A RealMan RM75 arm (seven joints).
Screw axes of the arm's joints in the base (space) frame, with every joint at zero. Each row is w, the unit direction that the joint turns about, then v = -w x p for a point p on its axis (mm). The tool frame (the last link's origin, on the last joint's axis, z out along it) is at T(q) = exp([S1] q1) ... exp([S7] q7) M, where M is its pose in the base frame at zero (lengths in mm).
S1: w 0 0 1 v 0.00 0.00 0.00
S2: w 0 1 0 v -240.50 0.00 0.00
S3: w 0 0 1 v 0.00 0.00 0.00
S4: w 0 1 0 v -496.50 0.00 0.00
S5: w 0 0 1 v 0.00 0.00 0.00
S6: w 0 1 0 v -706.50 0.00 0.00
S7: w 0 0 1 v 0.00 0.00 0.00
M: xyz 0.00 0.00 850.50 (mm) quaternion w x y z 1 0 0 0
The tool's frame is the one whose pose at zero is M.
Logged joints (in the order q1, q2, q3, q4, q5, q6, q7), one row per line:
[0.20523 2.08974 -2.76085 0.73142 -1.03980 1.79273 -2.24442]
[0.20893 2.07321 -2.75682 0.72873 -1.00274 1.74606 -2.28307]
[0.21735 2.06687 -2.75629 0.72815 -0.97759 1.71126 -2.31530]
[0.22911 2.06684 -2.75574 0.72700 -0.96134 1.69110 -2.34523]
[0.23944 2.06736 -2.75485 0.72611 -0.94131 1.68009 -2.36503]
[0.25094 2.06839 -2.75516 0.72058 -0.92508 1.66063 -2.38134]
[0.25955 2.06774 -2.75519 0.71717 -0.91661 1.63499 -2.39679]
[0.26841 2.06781 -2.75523 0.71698 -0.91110 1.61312 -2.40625]
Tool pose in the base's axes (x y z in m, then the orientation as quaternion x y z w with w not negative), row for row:
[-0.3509 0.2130 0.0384 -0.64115 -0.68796 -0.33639 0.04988]
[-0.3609 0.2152 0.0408 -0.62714 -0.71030 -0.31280 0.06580]
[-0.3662 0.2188 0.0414 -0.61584 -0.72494 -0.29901 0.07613]
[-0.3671 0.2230 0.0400 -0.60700 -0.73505 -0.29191 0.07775]
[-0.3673 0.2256 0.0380 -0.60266 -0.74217 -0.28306 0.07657]
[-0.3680 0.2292 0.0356 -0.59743 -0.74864 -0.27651 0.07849]
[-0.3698 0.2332 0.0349 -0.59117 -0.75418 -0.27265 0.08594]
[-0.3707 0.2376 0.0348 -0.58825 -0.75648 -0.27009 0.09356]
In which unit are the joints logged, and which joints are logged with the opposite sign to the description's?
The joints are logged in radians. Opposite sign: q1, q2, q4.
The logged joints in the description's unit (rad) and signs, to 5 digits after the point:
[-0.20523 -2.08974 -2.76085 -0.73142 -1.03980 1.79273 -2.24442]
[-0.20893 -2.07321 -2.75682 -0.72873 -1.00274 1.74606 -2.28307]
[-0.21735 -2.06687 -2.75629 -0.72815 -0.97759 1.71126 -2.31530]
[-0.22911 -2.06684 -2.75574 -0.72700 -0.96134 1.69110 -2.34523]
[-0.23944 -2.06736 -2.75485 -0.72611 -0.94131 1.68009 -2.36503]
[-0.25094 -2.06839 -2.75516 -0.72058 -0.92508 1.66063 -2.38134]
[-0.25955 -2.06774 -2.75519 -0.71717 -0.91661 1.63499 -2.39679]
[-0.26841 -2.06781 -2.75523 -0.71698 -0.91110 1.61312 -2.40625]

